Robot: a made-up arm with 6 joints. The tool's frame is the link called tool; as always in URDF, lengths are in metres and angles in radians. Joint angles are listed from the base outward.
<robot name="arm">
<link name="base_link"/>
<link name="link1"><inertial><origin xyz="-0.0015 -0.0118 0.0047"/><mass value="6.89"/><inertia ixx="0.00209" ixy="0" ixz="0" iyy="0.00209" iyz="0" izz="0.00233"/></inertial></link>
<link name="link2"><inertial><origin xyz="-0.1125 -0.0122 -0.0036"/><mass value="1.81"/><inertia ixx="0.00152" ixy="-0.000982" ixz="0" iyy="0.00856" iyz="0" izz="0.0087"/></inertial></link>
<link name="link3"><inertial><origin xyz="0.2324 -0.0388 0.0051"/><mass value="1.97"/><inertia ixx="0.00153" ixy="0.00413" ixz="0" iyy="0.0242" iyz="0" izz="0.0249"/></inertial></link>
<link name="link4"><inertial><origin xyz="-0.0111 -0.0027 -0.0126"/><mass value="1.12"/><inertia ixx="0.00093" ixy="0" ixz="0" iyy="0.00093" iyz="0" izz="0.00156"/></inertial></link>
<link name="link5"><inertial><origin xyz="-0.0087 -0.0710 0.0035"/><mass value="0.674"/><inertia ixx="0.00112" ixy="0" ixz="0" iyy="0.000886" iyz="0" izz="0.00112"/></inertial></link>
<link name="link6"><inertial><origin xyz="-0.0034 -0.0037 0.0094"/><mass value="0.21"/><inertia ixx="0.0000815" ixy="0" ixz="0" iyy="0.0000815" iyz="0" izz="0.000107"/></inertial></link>
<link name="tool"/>
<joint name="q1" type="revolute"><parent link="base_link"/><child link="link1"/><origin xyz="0 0 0.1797" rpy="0 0 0"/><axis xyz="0 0 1"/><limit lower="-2.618" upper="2.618"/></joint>
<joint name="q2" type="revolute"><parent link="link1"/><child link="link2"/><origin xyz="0 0 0" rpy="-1.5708 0 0"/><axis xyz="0 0 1"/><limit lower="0" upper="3.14"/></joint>
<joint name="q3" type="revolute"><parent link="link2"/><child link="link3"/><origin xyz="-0.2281 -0.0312 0" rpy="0 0 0"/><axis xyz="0 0 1"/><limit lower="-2.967" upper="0"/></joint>
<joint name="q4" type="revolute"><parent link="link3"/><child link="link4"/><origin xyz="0.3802 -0.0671 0" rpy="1.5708 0 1.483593"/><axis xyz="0 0 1"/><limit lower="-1.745" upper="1.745"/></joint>
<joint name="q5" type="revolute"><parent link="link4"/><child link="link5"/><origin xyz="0 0 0" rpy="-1.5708 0 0"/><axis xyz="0 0 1"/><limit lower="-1.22" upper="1.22"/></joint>
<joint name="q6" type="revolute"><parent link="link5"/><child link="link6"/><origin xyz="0.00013 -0.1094 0" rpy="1.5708 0 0"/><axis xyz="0 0 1"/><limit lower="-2.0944" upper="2.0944"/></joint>
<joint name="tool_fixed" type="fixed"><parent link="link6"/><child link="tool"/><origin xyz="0 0 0" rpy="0 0 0"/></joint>
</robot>
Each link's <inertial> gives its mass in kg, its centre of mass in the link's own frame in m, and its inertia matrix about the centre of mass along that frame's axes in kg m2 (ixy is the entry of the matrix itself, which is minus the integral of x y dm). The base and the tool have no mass. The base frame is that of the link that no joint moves.
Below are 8 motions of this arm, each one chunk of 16 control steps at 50 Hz.
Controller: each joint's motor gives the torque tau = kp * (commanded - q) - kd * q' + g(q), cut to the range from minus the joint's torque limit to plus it. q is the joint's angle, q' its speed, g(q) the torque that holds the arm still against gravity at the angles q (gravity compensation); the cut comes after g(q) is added. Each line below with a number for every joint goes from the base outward.
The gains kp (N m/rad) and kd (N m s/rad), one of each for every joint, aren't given. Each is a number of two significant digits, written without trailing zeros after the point. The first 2 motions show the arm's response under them.
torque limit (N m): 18 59 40 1.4 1.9 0.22
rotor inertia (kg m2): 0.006 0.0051 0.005 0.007 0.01 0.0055
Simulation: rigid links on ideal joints. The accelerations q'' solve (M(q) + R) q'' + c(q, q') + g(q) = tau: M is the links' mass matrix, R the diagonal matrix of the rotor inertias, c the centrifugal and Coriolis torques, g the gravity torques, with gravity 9.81 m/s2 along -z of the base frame. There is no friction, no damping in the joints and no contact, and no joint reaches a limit. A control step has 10 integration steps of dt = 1/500 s. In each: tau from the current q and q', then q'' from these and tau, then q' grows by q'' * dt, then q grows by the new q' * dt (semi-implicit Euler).
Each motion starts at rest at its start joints. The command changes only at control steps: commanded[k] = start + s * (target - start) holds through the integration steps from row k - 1 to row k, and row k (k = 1, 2, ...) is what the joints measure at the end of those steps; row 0 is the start. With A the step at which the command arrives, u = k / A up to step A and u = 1 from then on. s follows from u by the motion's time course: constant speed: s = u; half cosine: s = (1 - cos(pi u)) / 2; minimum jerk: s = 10 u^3 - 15 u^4 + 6 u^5; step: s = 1 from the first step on.
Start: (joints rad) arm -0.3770 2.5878 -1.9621 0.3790 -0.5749 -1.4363
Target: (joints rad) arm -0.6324 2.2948 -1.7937 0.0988 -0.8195 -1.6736
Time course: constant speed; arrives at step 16
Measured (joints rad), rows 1 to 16:
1: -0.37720 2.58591 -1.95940 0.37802 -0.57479 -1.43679
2: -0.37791 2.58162 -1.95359 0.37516 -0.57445 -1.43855
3: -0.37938 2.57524 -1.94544 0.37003 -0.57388 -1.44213
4: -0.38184 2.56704 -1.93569 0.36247 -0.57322 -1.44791
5: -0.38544 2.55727 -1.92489 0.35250 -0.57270 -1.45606
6: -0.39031 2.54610 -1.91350 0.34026 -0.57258 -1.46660
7: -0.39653 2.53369 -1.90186 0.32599 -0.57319 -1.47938
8: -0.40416 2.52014 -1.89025 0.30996 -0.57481 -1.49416
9: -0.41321 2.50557 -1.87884 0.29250 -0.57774 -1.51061
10: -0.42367 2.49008 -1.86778 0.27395 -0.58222 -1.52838
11: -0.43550 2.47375 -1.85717 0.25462 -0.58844 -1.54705
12: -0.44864 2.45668 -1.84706 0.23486 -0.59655 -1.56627
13: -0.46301 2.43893 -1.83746 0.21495 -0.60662 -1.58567
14: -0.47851 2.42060 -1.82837 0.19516 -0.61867 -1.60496
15: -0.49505 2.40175 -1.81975 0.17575 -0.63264 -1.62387
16: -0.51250 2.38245 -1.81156 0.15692 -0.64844 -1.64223
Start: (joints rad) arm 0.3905 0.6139 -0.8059 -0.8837 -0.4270 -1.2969
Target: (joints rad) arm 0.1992 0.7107 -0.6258 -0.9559 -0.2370 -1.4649
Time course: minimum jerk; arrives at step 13
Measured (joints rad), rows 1 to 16:
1: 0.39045 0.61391 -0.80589 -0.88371 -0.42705 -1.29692
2: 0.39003 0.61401 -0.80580 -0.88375 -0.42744 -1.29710
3: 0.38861 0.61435 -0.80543 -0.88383 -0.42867 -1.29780
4: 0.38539 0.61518 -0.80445 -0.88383 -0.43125 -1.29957
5: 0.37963 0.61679 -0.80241 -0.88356 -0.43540 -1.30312
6: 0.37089 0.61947 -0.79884 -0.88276 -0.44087 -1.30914
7: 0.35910 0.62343 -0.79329 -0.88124 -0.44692 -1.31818
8: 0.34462 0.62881 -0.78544 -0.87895 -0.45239 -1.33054
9: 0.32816 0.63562 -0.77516 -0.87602 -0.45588 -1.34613
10: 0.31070 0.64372 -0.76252 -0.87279 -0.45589 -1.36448
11: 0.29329 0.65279 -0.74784 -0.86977 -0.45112 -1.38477
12: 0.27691 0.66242 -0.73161 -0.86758 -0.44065 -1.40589
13: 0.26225 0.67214 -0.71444 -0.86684 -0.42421 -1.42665
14: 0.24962 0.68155 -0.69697 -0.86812 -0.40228 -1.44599
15: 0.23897 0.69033 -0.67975 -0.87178 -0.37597 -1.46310
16: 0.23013 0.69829 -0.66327 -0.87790 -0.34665 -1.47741
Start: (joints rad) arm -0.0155 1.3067 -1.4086 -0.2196 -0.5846 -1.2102
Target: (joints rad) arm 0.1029 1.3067 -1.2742 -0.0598 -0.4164 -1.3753
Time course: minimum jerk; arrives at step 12
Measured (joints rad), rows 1 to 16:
1: -0.01548 1.30668 -1.40856 -0.21954 -0.58459 -1.21023
2: -0.01531 1.30650 -1.40825 -0.21910 -0.58447 -1.21046
3: -0.01467 1.30596 -1.40723 -0.21754 -0.58408 -1.21134
4: -0.01314 1.30484 -1.40499 -0.21390 -0.58314 -1.21356
5: -0.01022 1.30308 -1.40108 -0.20730 -0.58136 -1.21792
6: -0.00553 1.30073 -1.39526 -0.19720 -0.57850 -1.22518
7: 0.00113 1.29803 -1.38753 -0.18359 -0.57438 -1.23588
8: 0.00973 1.29534 -1.37812 -0.16709 -0.56893 -1.25016
9: 0.01993 1.29304 -1.36750 -0.14885 -0.56212 -1.26771
10: 0.03116 1.29151 -1.35622 -0.13038 -0.55400 -1.28775
11: 0.04275 1.29103 -1.34488 -0.11325 -0.54464 -1.30915
12: 0.05401 1.29167 -1.33395 -0.09876 -0.53409 -1.33060
13: 0.06442 1.29329 -1.32364 -0.08761 -0.52242 -1.35090
14: 0.07370 1.29565 -1.31401 -0.07985 -0.50971 -1.36909
15: 0.08172 1.29846 -1.30504 -0.07518 -0.49612 -1.38452
16: 0.08846 1.30150 -1.29676 -0.07306 -0.48187 -1.39679

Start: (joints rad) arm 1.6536 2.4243 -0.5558 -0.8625 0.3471 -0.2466
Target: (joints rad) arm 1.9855 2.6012 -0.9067 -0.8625 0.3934 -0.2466
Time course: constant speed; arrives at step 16
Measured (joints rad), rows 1 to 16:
1: 1.65518 2.42594 -0.55727 -0.86200 0.34840 -0.24657
2: 1.65959 2.43007 -0.56123 -0.86075 0.35182 -0.24651
3: 1.66689 2.43633 -0.56778 -0.85889 0.35719 -0.24642
4: 1.67674 2.44419 -0.57678 -0.85668 0.36404 -0.24633
5: 1.68871 2.45315 -0.58803 -0.85434 0.37187 -0.24626
6: 1.70237 2.46283 -0.60136 -0.85208 0.38020 -0.24620
7: 1.71739 2.47295 -0.61657 -0.85002 0.38861 -0.24616
8: 1.73347 2.48330 -0.63348 -0.84827 0.39675 -0.24614
9: 1.75039 2.49376 -0.65191 -0.84690 0.40433 -0.24614
10: 1.76798 2.50424 -0.67168 -0.84594 0.41115 -0.24613
11: 1.78610 2.51467 -0.69260 -0.84542 0.41705 -0.24613
12: 1.80464 2.52504 -0.71448 -0.84533 0.42193 -0.24611
13: 1.82353 2.53532 -0.73716 -0.84567 0.42577 -0.24608
14: 1.84269 2.54552 -0.76046 -0.84641 0.42857 -0.24604
15: 1.86209 2.55565 -0.78423 -0.84750 0.43040 -0.24598
16: 1.88168 2.56572 -0.80834 -0.84890 0.43135 -0.24590

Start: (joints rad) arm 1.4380 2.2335 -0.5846 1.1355 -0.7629 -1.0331
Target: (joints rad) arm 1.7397 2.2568 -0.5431 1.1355 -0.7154 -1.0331
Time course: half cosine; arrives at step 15
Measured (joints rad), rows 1 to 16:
1: 1.43818 2.23352 -0.58459 1.13562 -0.76299 -1.03310
2: 1.43910 2.23359 -0.58455 1.13618 -0.76343 -1.03308
3: 1.44153 2.23378 -0.58440 1.13750 -0.76447 -1.03302
4: 1.44623 2.23412 -0.58408 1.13978 -0.76628 -1.03292
5: 1.45380 2.23466 -0.58348 1.14300 -0.76881 -1.03276
6: 1.46464 2.23543 -0.58255 1.14695 -0.77190 -1.03255
7: 1.47889 2.23645 -0.58125 1.15130 -0.77520 -1.03230
8: 1.49643 2.23770 -0.57954 1.15559 -0.77829 -1.03202
9: 1.51689 2.23918 -0.57745 1.15934 -0.78069 -1.03174
10: 1.53969 2.24084 -0.57502 1.16208 -0.78197 -1.03149
11: 1.56406 2.24264 -0.57228 1.16340 -0.78175 -1.03131
12: 1.58909 2.24450 -0.56933 1.16298 -0.77973 -1.03122
13: 1.61381 2.24637 -0.56622 1.16064 -0.77576 -1.03124
14: 1.63718 2.24817 -0.56306 1.15633 -0.76983 -1.03139
15: 1.65823 2.24984 -0.55992 1.15016 -0.76206 -1.03168
16: 1.67627 2.25133 -0.55690 1.14252 -0.75277 -1.03210

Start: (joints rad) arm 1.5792 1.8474 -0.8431 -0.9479 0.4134 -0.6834
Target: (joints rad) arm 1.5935 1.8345 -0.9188 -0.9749 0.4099 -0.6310
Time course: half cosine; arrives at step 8
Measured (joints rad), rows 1 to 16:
1: 1.57922 1.84744 -0.84320 -0.94789 0.41350 -0.68334
2: 1.57932 1.84760 -0.84368 -0.94786 0.41397 -0.68300
3: 1.57957 1.84793 -0.84492 -0.94780 0.41514 -0.68206
4: 1.58007 1.84837 -0.84725 -0.94773 0.41721 -0.68014
5: 1.58083 1.84879 -0.85088 -0.94771 0.42021 -0.67697
6: 1.58187 1.84903 -0.85583 -0.94784 0.42386 -0.67241
7: 1.58313 1.84889 -0.86193 -0.94820 0.42772 -0.66656
8: 1.58450 1.84824 -0.86879 -0.94889 0.43115 -0.65977
9: 1.58588 1.84703 -0.87601 -0.95000 0.43359 -0.65251
10: 1.58719 1.84536 -0.88326 -0.95152 0.43473 -0.64526
11: 1.58839 1.84338 -0.89035 -0.95344 0.43448 -0.63843
12: 1.58946 1.84123 -0.89712 -0.95570 0.43291 -0.63231
13: 1.59039 1.83904 -0.90345 -0.95822 0.43019 -0.62714
14: 1.59120 1.83692 -0.90924 -0.96092 0.42656 -0.62304
15: 1.59188 1.83493 -0.91442 -0.96370 0.42226 -0.62006
16: 1.59246 1.83315 -0.91894 -0.96647 0.41756 -0.61817

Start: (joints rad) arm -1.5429 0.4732 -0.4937 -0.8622 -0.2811 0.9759
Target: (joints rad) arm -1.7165 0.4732 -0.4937 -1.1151 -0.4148 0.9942
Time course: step
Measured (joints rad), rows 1 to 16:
1: -1.55487 0.47324 -0.49349 -0.87316 -0.29411 0.97662
2: -1.57744 0.47335 -0.49327 -0.89454 -0.31712 0.97833
3: -1.60176 0.47346 -0.49324 -0.91862 -0.33976 0.98066
4: -1.62407 0.47352 -0.49336 -0.94206 -0.35826 0.98336
5: -1.64315 0.47351 -0.49358 -0.96363 -0.37190 0.98620
6: -1.65884 0.47346 -0.49382 -0.98301 -0.38122 0.98900
7: -1.67147 0.47339 -0.49405 -1.00028 -0.38717 0.99160
8: -1.68152 0.47331 -0.49423 -1.01562 -0.39069 0.99391
9: -1.68943 0.47326 -0.49436 -1.02924 -0.39260 0.99584
10: -1.69563 0.47322 -0.49441 -1.04133 -0.39355 0.99734
11: -1.70048 0.47320 -0.49440 -1.05204 -0.39401 0.99842
12: -1.70424 0.47321 -0.49434 -1.06151 -0.39430 0.99907
13: -1.70716 0.47323 -0.49422 -1.06987 -0.39463 0.99933
14: -1.70941 0.47326 -0.49407 -1.07722 -0.39512 0.99925
15: -1.71114 0.47330 -0.49390 -1.08366 -0.39582 0.99890
16: -1.71247 0.47335 -0.49372 -1.08928 -0.39675 0.99834

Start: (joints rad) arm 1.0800 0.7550 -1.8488 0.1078 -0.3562 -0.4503
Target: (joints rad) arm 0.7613 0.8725 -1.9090 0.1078 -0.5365 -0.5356
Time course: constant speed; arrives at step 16
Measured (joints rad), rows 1 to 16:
1: 1.07728 0.75571 -1.84975 0.10869 -0.35653 -0.45043
2: 1.07151 0.75739 -1.85186 0.11026 -0.35782 -0.45096
3: 1.06319 0.75996 -1.85484 0.11206 -0.36052 -0.45211
4: 1.05278 0.76331 -1.85842 0.11379 -0.36485 -0.45402
5: 1.04064 0.76732 -1.86236 0.11527 -0.37086 -0.45676
6: 1.02709 0.77192 -1.86651 0.11637 -0.37845 -0.46035
7: 1.01238 0.77703 -1.87074 0.11706 -0.38746 -0.46476
8: 0.99671 0.78259 -1.87495 0.11732 -0.39767 -0.46991
9: 0.98026 0.78855 -1.87909 0.11718 -0.40881 -0.47568
10: 0.96317 0.79486 -1.88312 0.11668 -0.42065 -0.48195
11: 0.94556 0.80147 -1.88702 0.11586 -0.43293 -0.48859
12: 0.92752 0.80836 -1.89076 0.11478 -0.44544 -0.49546
13: 0.90914 0.81548 -1.89436 0.11350 -0.45800 -0.50244
14: 0.89048 0.82280 -1.89781 0.11205 -0.47046 -0.50942
15: 0.87159 0.83029 -1.90112 0.11050 -0.48269 -0.51630
16: 0.85252 0.83792 -1.90432 0.10888 -0.49462 -0.52301

